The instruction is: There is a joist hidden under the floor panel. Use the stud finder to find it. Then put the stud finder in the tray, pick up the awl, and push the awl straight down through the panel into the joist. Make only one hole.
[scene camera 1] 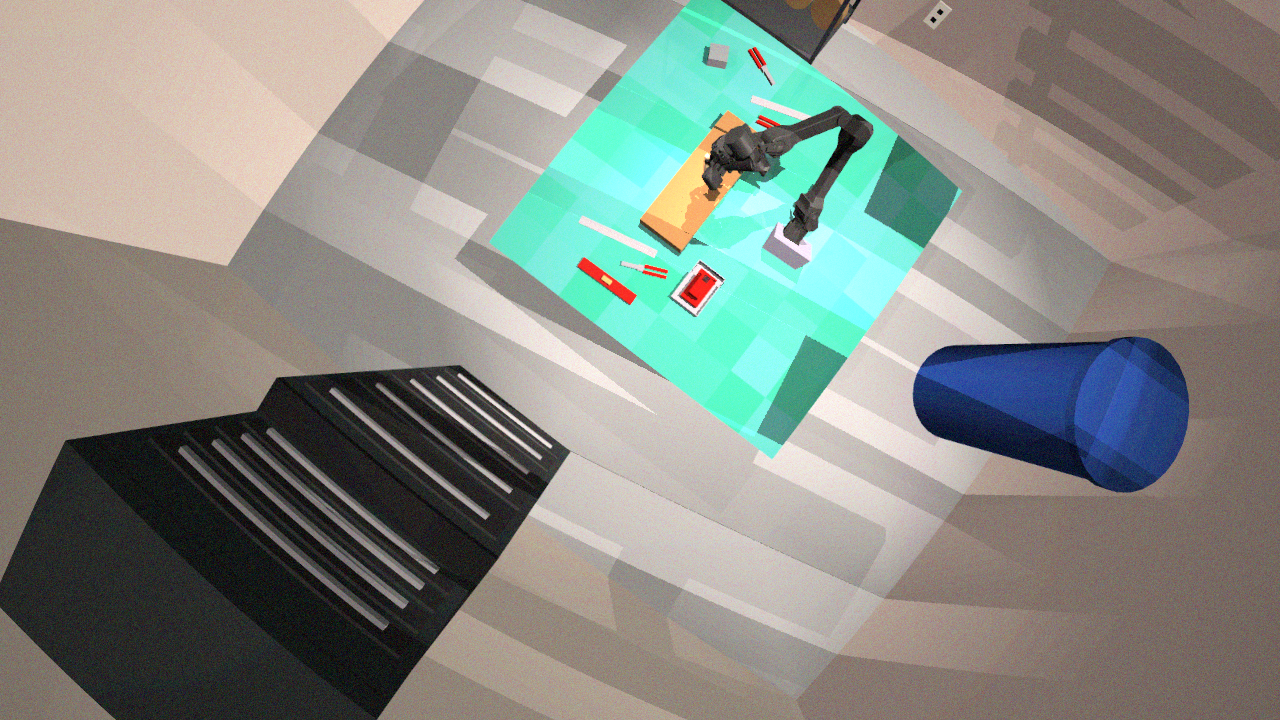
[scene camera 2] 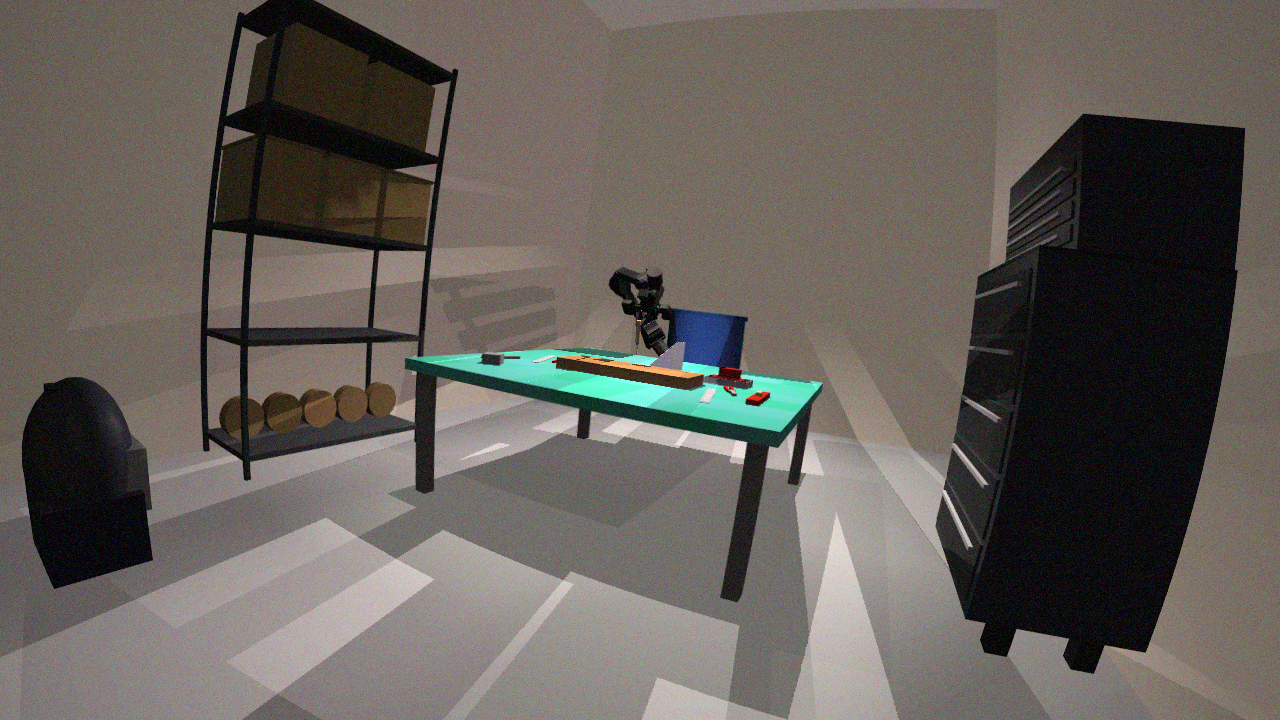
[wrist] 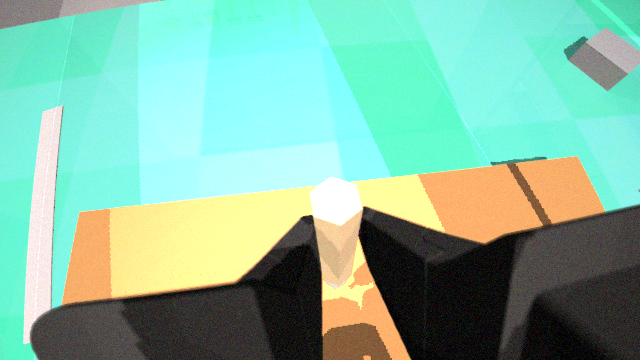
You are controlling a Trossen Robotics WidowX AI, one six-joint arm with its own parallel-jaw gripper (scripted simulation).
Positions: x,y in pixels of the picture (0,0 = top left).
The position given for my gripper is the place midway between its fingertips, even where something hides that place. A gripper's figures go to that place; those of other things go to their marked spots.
Scene:
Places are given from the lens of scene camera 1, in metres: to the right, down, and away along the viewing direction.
my gripper (scene camera 1: pixel 706 159): 0.21, -0.62, 1.07
red level (scene camera 1: pixel 586 265): -0.19, -0.33, 1.25
white strip (scene camera 1: pixel 584 221): -0.20, -0.50, 1.26
white tray (scene camera 1: pixel 700 264): 0.21, -0.34, 1.26

